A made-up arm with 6 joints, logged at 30 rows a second.
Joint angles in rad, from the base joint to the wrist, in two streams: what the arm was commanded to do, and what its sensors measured. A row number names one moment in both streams.
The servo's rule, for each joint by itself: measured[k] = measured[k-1] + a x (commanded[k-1-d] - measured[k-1]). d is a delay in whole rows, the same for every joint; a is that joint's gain. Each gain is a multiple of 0.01, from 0.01 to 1. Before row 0 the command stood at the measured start. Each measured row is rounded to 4 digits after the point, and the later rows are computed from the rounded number. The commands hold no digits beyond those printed.
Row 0, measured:
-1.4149, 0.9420, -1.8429, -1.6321, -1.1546, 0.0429
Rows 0 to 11, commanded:
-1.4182, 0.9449, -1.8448, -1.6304, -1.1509, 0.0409
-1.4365, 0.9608, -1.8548, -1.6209, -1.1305, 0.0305
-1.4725, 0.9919, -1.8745, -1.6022, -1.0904, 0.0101
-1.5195, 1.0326, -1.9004, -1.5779, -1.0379, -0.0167
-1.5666, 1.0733, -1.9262, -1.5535, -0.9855, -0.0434
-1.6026, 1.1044, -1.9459, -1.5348, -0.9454, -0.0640
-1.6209, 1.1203, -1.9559, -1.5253, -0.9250, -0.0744
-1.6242, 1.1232, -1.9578, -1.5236, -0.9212, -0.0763
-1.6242, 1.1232, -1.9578, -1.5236, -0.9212, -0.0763
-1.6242, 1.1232, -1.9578, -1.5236, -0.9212, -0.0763
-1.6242, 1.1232, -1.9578, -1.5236, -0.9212, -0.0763
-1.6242, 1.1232, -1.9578, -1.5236, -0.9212, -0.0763
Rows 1 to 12, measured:
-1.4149, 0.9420, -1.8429, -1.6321, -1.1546, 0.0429
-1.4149, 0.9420, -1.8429, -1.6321, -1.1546, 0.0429
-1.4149, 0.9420, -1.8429, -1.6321, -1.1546, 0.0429
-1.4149, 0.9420, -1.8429, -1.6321, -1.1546, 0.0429
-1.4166, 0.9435, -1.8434, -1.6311, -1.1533, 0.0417
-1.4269, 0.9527, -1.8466, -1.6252, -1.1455, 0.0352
-1.4506, 0.9735, -1.8544, -1.6119, -1.1268, 0.0206
-1.4864, 1.0048, -1.8673, -1.5922, -1.0966, -0.0010
-1.5281, 1.0411, -1.8838, -1.5698, -1.0588, -0.0256
-1.5668, 1.0746, -1.9012, -1.5495, -1.0202, -0.0479
-1.5949, 1.0988, -1.9165, -1.5355, -0.9878, -0.0633
-1.6101, 1.1117, -1.9281, -1.5286, -0.9652, -0.0708
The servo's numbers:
d 4
a 0.52 0.53 0.28 0.58 0.34 0.58

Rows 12 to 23, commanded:
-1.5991, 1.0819, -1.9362, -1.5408, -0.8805, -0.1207
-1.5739, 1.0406, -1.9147, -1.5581, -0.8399, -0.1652
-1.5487, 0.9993, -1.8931, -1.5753, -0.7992, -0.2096
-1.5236, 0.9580, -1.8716, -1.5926, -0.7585, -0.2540
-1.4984, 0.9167, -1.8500, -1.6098, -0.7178, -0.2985
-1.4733, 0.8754, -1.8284, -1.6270, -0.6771, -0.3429
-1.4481, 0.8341, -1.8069, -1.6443, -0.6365, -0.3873
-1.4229, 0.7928, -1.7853, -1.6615, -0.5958, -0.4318
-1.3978, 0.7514, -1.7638, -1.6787, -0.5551, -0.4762
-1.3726, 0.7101, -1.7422, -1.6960, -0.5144, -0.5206
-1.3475, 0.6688, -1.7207, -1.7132, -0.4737, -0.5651
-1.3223, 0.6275, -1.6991, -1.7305, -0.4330, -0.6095
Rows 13 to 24, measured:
-1.6174, 1.1178, -1.9364, -1.5257, -0.9502, -0.0740
-1.6209, 1.1207, -1.9424, -1.5245, -0.9403, -0.0753
-1.6226, 1.1220, -1.9467, -1.5240, -0.9338, -0.0759
-1.6234, 1.1226, -1.9498, -1.5238, -0.9295, -0.0761
-1.6108, 1.1010, -1.9460, -1.5337, -0.9128, -0.1020
-1.5916, 1.0690, -1.9372, -1.5479, -0.8880, -0.1387
-1.5693, 1.0321, -1.9249, -1.5638, -0.8578, -0.1798
-1.5455, 0.9928, -1.9100, -1.5805, -0.8240, -0.2228
-1.5210, 0.9525, -1.8932, -1.5975, -0.7879, -0.2667
-1.4962, 0.9116, -1.8751, -1.6146, -0.7502, -0.3109
-1.4712, 0.8705, -1.8560, -1.6318, -0.7115, -0.3552
-1.4461, 0.8293, -1.8362, -1.6490, -0.6722, -0.3996

